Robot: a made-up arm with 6 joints.
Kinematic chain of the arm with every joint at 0, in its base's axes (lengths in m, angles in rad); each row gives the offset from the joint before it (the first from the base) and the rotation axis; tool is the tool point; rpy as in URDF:
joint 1: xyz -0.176 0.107 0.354 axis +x
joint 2: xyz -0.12 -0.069 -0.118 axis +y
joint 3: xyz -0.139 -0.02 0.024 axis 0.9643 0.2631 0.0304
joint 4: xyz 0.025 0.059 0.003 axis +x
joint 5: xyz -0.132 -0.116 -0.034 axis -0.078 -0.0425 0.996
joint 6: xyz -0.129 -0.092 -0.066 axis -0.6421 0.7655 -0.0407
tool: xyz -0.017 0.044 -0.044 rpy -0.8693 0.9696 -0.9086
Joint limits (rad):
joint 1: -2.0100..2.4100
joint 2: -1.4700..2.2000
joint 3: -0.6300..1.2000
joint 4: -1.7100..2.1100
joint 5: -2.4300..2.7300
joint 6: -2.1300..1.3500
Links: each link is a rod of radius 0.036 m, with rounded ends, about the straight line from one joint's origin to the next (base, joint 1, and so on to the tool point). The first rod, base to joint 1, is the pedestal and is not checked.
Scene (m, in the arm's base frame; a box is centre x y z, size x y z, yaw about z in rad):
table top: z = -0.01
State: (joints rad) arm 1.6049 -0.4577 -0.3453 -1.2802 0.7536 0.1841
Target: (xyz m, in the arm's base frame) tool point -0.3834 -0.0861 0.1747
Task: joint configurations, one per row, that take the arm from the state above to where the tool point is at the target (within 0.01 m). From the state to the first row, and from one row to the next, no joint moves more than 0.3 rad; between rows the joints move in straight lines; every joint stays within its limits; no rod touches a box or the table.
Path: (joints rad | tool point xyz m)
1: 1.6651 -0.1857 -0.3329 -1.3152 1.0232 0.1964 | -0.6384 0.0162 0.1897
2: 1.7252 0.0863 -0.3206 -1.3503 1.2928 0.2087 | -0.5190 -0.0652 0.1813
3: 1.7854 0.3584 -0.3082 -1.3853 1.5624 0.2210 | -0.3834 -0.0861 0.1747

